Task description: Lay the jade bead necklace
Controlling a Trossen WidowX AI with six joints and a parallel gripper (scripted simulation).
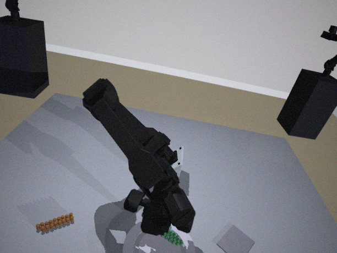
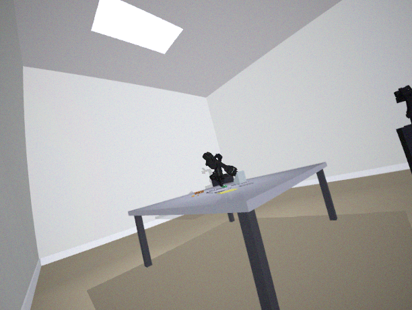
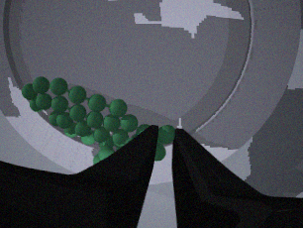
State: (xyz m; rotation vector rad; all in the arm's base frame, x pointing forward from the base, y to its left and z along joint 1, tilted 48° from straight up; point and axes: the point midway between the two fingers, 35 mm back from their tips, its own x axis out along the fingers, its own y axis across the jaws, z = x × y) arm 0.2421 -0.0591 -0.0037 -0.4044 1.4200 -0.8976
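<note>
The round bead board is 6 cm ahead of my gripper tip, 2 cm to the left of it and 1 cm below it. Round my gripper tip: yellow strip 25 cm ahead, 24 cm to the left, 2 cm below; then flat grey square 25 cm to the left, 2 cm below, 1 cm ahead.
</note>
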